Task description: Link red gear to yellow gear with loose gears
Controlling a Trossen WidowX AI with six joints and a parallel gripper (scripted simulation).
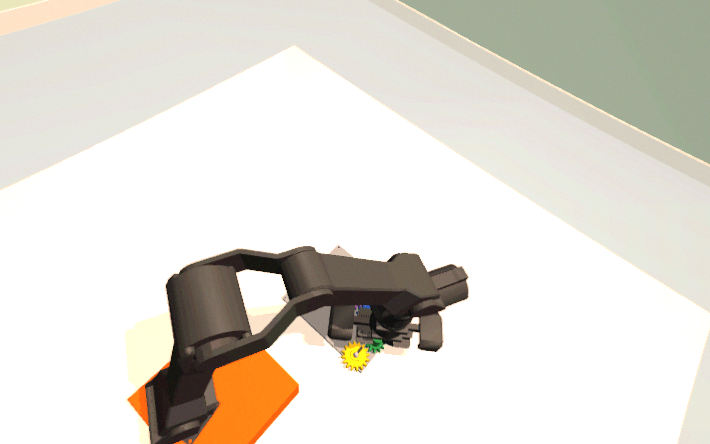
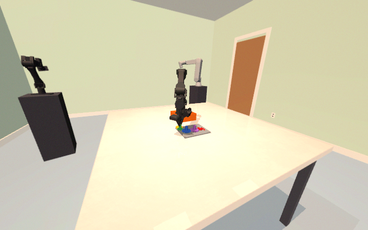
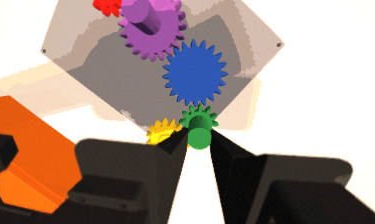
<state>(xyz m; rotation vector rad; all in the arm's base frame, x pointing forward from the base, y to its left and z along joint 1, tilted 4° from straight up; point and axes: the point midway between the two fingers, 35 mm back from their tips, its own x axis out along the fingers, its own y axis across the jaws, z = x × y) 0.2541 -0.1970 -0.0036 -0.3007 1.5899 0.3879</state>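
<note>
The small green gear is 10 mm below my gripper tip. Also, from my gripper tip: blue gear (40 mm ahead, 30 mm to the left, 20 mm below); yellow gear (40 mm behind, 30 mm below, 20 mm to the left); grey board (80 mm to the left, 50 mm ahead, 40 mm below).
</note>
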